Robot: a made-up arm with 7 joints. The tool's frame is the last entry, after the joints. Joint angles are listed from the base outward.
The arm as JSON. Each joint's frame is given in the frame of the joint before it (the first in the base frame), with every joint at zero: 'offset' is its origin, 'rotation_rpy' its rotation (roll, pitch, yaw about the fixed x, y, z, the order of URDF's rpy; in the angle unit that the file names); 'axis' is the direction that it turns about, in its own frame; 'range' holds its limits. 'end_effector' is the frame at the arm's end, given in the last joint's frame.
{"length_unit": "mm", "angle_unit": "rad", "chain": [
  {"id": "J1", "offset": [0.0, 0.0, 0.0], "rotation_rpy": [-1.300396, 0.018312, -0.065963], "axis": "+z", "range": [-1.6, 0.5]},
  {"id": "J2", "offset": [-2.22, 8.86, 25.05], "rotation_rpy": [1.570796, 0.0, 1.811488], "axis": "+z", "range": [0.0, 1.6]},
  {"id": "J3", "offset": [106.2, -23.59, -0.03], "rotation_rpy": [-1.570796, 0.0, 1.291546], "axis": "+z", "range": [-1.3, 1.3]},
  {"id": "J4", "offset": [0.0, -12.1, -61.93], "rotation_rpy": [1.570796, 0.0, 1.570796], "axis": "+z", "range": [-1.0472, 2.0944]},
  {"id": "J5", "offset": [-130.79, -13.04, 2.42], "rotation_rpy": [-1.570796, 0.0, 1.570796], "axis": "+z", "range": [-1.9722, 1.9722]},
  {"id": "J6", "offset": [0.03, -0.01, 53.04], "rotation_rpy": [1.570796, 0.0, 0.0], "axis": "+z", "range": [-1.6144, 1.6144]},
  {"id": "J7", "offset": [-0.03, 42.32, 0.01], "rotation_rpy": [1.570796, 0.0, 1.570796], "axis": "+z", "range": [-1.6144, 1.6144]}
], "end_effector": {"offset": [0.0, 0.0, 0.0], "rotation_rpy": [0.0, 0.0, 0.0]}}
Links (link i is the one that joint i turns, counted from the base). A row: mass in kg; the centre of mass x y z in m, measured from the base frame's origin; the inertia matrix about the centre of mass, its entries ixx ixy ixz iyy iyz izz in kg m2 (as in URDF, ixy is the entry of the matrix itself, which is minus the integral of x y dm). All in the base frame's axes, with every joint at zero. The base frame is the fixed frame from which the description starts. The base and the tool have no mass.
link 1: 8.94; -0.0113 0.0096 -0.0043; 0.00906 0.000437 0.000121 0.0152 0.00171 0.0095
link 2: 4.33; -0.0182 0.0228 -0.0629; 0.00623 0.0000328 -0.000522 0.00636 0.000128 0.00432
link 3: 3.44; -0.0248 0.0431 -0.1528; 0.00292 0 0.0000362 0.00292 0 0.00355
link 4: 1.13; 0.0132 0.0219 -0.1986; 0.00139 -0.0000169 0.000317 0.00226 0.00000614 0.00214
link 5: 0.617; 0.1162 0.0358 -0.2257; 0.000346 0 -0.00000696 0.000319 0 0.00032
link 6: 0.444; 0.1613 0.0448 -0.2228; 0.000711 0 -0.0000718 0.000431 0 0.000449
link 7: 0.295; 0.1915 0.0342 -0.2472; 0.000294 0 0.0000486 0.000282 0 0.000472
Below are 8 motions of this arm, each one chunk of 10 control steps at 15 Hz.
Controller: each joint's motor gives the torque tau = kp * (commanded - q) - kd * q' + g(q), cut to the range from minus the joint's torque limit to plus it. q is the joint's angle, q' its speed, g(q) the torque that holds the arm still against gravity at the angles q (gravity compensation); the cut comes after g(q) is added. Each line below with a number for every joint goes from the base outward.
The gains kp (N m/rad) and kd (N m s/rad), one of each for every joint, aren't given. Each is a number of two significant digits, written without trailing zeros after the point. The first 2 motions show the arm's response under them.
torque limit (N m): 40 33 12 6.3 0.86 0.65 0.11
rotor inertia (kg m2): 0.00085 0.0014 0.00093 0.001 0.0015 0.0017 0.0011
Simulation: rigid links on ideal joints. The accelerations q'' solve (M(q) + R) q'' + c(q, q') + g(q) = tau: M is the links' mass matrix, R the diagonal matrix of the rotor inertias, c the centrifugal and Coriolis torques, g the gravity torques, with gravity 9.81 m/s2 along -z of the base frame. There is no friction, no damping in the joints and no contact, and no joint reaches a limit. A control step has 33 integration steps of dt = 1/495 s. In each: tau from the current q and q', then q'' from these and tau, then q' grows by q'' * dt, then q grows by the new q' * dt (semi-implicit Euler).
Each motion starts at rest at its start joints. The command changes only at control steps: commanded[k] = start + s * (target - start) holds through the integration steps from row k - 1 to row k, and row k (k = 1, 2, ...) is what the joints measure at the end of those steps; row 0 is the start. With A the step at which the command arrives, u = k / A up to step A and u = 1 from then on. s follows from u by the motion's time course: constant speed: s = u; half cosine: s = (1 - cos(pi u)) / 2; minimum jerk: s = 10 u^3 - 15 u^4 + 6 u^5; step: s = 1 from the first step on.
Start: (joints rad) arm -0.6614 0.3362 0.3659 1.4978 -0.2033 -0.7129 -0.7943
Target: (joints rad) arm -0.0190 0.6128 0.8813 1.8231 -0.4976 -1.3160 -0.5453
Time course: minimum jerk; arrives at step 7
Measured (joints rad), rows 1 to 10:
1: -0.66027 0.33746 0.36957 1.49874 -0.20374 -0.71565 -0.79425
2: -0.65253 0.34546 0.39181 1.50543 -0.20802 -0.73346 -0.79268
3: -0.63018 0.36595 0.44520 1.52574 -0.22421 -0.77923 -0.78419
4: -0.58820 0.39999 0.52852 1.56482 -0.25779 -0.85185 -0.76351
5: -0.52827 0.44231 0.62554 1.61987 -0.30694 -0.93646 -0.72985
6: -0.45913 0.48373 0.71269 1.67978 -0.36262 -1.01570 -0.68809
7: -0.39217 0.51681 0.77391 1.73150 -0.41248 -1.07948 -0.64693
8: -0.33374 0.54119 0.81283 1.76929 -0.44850 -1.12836 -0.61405
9: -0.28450 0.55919 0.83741 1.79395 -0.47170 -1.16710 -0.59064
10: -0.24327 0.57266 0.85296 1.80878 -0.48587 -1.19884 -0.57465
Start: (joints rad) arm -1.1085 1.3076 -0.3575 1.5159 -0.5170 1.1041 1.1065
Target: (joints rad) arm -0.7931 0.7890 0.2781 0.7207 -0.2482 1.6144 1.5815
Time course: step
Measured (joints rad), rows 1 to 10:
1: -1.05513 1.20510 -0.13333 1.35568 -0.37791 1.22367 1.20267
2: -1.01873 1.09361 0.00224 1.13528 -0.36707 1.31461 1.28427
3: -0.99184 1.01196 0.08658 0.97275 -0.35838 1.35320 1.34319
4: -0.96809 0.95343 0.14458 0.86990 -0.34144 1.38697 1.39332
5: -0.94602 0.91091 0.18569 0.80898 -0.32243 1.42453 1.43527
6: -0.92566 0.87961 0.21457 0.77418 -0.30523 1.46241 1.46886
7: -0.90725 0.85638 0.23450 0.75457 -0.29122 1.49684 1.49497
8: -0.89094 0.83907 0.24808 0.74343 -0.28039 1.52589 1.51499
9: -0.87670 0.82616 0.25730 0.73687 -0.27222 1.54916 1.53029
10: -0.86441 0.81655 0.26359 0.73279 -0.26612 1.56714 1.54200
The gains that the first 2 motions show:
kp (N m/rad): 25 76 8.5 8.3 1 0.32 0.2
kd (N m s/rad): 11 18 1.3 1.4 0.2 0.084 0.055
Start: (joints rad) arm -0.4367 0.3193 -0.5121 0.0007 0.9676 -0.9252 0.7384
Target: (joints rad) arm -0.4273 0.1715 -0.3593 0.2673 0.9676 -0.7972 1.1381
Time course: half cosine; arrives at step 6
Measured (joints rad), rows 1 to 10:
1: -0.43675 0.31688 -0.50902 0.00501 0.96772 -0.92638 0.74228
2: -0.43682 0.30841 -0.49790 0.02146 0.96793 -0.92749 0.75814
3: -0.43677 0.29291 -0.47700 0.05364 0.96800 -0.92329 0.79115
4: -0.43645 0.27216 -0.44874 0.09839 0.96775 -0.90989 0.83991
5: -0.43572 0.24990 -0.41896 0.14724 0.96715 -0.88742 0.89714
6: -0.43448 0.23070 -0.39508 0.18935 0.96637 -0.86017 0.95192
7: -0.43297 0.21622 -0.38000 0.21919 0.96594 -0.83562 0.99661
8: -0.43161 0.20525 -0.37140 0.23843 0.96605 -0.81852 1.03070
9: -0.43056 0.19691 -0.36680 0.25026 0.96639 -0.80820 1.05647
10: -0.42979 0.19057 -0.36437 0.25731 0.96676 -0.80257 1.07595

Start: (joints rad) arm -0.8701 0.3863 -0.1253 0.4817 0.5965 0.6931 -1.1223
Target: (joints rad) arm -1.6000 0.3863 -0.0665 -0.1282 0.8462 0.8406 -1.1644
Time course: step
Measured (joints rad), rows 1 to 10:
1: -0.92796 0.38522 -0.11944 0.42550 0.62623 0.81320 -1.13921
2: -1.01686 0.38502 -0.10244 0.27006 0.67826 0.88087 -1.14754
3: -1.10734 0.38527 -0.08718 0.12523 0.73160 0.85214 -1.14605
4: -1.18700 0.38566 -0.07684 0.01854 0.77411 0.80400 -1.14207
5: -1.25349 0.38597 -0.07084 -0.05068 0.80375 0.77096 -1.13941
6: -1.30829 0.38618 -0.06777 -0.09163 0.82264 0.75718 -1.13915
7: -1.35357 0.38629 -0.06639 -0.11406 0.83396 0.75703 -1.14080
8: -1.39125 0.38634 -0.06584 -0.12547 0.84043 0.76428 -1.14350
9: -1.42283 0.38636 -0.06567 -0.13079 0.84400 0.77448 -1.14653
10: -1.44944 0.38637 -0.06566 -0.13293 0.84589 0.78508 -1.14946

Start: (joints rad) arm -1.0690 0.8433 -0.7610 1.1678 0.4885 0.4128 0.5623
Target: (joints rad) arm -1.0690 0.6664 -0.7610 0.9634 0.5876 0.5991 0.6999
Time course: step
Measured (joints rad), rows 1 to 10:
1: -1.06663 0.80979 -0.74755 1.14303 0.50715 0.50203 0.58062
2: -1.06534 0.77377 -0.75445 1.08669 0.52786 0.55332 0.60374
3: -1.06618 0.74504 -0.76078 1.03716 0.54699 0.55562 0.62593
4: -1.06759 0.72343 -0.76452 1.00208 0.56165 0.54556 0.64481
5: -1.06879 0.70761 -0.76612 0.98025 0.57177 0.53862 0.65964
6: -1.06959 0.69619 -0.76634 0.96813 0.57827 0.53805 0.67070
7: -1.07001 0.68800 -0.76583 0.96225 0.58221 0.54255 0.67870
8: -1.07016 0.68213 -0.76504 0.95997 0.58450 0.54988 0.68439
9: -1.07014 0.67791 -0.76421 0.95956 0.58579 0.55813 0.68843
10: -1.07004 0.67485 -0.76347 0.95997 0.58649 0.56609 0.69132

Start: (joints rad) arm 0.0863 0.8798 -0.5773 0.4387 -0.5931 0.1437 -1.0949
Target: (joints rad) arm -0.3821 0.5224 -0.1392 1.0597 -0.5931 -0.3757 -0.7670
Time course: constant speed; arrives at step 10
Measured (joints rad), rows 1 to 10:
1: 0.08104 0.87092 -0.56590 0.45736 -0.59257 0.13560 -1.09282
2: 0.06999 0.85537 -0.54262 0.49177 -0.59234 0.11920 -1.08365
3: 0.05370 0.83500 -0.51033 0.53651 -0.59216 0.09484 -1.06795
4: 0.03284 0.81100 -0.47224 0.58759 -0.59204 0.06322 -1.04725
5: 0.00807 0.78422 -0.43091 0.64250 -0.59203 0.02558 -1.02298
6: -0.01997 0.75529 -0.38797 0.69975 -0.59213 -0.01665 -0.99622
7: -0.05077 0.72473 -0.34437 0.75849 -0.59235 -0.06216 -0.96773
8: -0.08389 0.69290 -0.30056 0.81823 -0.59266 -0.10989 -0.93805
9: -0.11897 0.66011 -0.25674 0.87865 -0.59304 -0.15909 -0.90750
10: -0.15572 0.62660 -0.21298 0.93956 -0.59346 -0.20924 -0.87634

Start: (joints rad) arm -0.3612 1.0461 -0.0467 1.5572 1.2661 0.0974 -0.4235
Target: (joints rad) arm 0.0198 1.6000 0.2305 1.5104 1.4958 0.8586 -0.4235
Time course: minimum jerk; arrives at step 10
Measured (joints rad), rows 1 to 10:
1: -0.36081 1.04704 -0.04595 1.55683 1.26669 0.09695 -0.42357
2: -0.35814 1.05342 -0.04101 1.55460 1.27048 0.09571 -0.42389
3: -0.35066 1.07134 -0.02792 1.54973 1.28023 0.09967 -0.42426
4: -0.33622 1.10514 -0.00453 1.54289 1.29737 0.11913 -0.42434
5: -0.31387 1.15555 0.02862 1.53586 1.32145 0.16311 -0.42407
6: -0.28429 1.21930 0.06847 1.53046 1.35030 0.23525 -0.42367
7: -0.24986 1.28988 0.11018 1.52742 1.38055 0.33201 -0.42339
8: -0.21414 1.35915 0.14828 1.52599 1.40857 0.44315 -0.42321
9: -0.18072 1.41959 0.17831 1.52465 1.43168 0.55412 -0.42281
10: -0.15179 1.46697 0.19859 1.52242 1.44913 0.65031 -0.42200

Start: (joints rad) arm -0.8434 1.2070 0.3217 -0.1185 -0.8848 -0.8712 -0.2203
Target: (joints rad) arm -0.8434 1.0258 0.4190 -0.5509 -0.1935 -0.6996 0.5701
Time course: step
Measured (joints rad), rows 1 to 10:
1: -0.84045 1.16332 0.36111 -0.21436 -0.72823 -0.80142 -0.08727
2: -0.84142 1.12911 0.37935 -0.33230 -0.56795 -0.76344 0.06293
3: -0.84270 1.10361 0.39050 -0.41874 -0.45043 -0.75479 0.17600
4: -0.84351 1.08439 0.39920 -0.47388 -0.36926 -0.75545 0.26359
5: -0.84393 1.06988 0.40581 -0.50693 -0.31413 -0.75487 0.33266
6: -0.84409 1.05893 0.41039 -0.52605 -0.27669 -0.75073 0.38699
7: -0.84411 1.05068 0.41336 -0.53687 -0.25114 -0.74407 0.42938
8: -0.84406 1.04445 0.41523 -0.54290 -0.23359 -0.73649 0.46224
9: -0.84397 1.03978 0.41640 -0.54625 -0.22148 -0.72915 0.48759
10: -0.84388 1.03626 0.41716 -0.54811 -0.21308 -0.72269 0.50706

